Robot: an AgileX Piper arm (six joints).
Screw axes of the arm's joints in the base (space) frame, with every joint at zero. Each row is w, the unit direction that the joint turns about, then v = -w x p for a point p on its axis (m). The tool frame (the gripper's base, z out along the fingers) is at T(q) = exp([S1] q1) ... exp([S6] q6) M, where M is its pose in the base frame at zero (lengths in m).
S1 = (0, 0, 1, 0, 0, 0)
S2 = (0, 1, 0, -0.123, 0, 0)
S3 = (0, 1, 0, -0.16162, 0, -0.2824)
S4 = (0.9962, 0, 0.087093, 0, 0.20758, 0)
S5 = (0, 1, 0, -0.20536, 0, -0.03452)
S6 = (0.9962, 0, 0.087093, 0, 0.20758, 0)
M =
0.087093 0 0.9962 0.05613
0 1 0 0
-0.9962 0 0.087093 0.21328
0 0 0 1
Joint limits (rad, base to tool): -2.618..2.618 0..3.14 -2.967..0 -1.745..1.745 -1.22..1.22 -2.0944..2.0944
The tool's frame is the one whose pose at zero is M.
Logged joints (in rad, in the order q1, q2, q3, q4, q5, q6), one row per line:
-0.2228, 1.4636, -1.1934, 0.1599, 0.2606, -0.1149
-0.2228, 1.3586, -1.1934, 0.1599, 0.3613, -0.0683
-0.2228, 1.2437, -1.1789, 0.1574, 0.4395, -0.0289
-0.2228, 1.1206, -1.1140, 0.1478, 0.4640, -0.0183
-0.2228, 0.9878, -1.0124, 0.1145, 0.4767, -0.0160
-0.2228, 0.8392, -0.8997, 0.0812, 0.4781, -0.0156
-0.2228, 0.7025, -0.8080, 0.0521, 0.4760, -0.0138
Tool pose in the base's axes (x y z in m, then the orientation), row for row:
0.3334, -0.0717, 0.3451, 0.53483, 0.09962, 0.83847, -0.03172
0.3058, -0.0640, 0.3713, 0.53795, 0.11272, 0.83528, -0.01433
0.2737, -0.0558, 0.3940, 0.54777, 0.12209, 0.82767, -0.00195
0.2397, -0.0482, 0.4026, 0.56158, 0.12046, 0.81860, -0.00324
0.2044, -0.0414, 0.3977, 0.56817, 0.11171, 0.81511, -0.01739
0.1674, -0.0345, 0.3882, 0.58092, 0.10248, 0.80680, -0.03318
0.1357, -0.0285, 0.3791, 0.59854, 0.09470, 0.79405, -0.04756
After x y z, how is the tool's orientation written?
As a quaternion, w x y z.
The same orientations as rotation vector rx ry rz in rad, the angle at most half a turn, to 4 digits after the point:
0.2373, 1.9975, -0.0756
0.2682, 1.9873, -0.0341
0.2893, 1.9610, -0.0046
0.2837, 1.9282, -0.0076
0.2624, 1.9147, -0.0408
0.2395, 1.8851, -0.0775
0.2197, 1.8419, -0.1103

